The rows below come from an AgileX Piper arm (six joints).
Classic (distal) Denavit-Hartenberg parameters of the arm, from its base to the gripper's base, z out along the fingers. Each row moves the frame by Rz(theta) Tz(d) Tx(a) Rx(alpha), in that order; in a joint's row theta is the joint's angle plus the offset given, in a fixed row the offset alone. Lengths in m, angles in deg.
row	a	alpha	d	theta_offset
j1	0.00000	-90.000	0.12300	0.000
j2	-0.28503	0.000	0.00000	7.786
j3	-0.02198	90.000	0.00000	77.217
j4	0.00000	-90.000	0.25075	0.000
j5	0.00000	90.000	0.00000	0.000
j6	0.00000	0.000	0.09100	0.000
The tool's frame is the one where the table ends.
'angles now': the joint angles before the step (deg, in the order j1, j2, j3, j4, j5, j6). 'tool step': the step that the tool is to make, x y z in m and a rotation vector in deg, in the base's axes. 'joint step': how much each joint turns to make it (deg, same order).
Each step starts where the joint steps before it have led.
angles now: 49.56 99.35 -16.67 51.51 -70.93 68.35
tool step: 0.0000 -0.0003 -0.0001 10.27 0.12 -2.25
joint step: 0.01 0.02 -0.01 0.23 -0.02 10.45
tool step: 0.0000 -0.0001 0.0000 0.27 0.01 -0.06
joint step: -0.02 -0.01 0.01 -0.01 0.01 0.28
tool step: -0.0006 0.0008 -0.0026 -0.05 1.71 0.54
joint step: 0.00 -0.02 0.00 -0.23 1.79 -0.08
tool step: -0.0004 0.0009 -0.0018 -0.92 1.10 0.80
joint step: -0.01 0.03 0.00 -0.41 1.19 -0.89
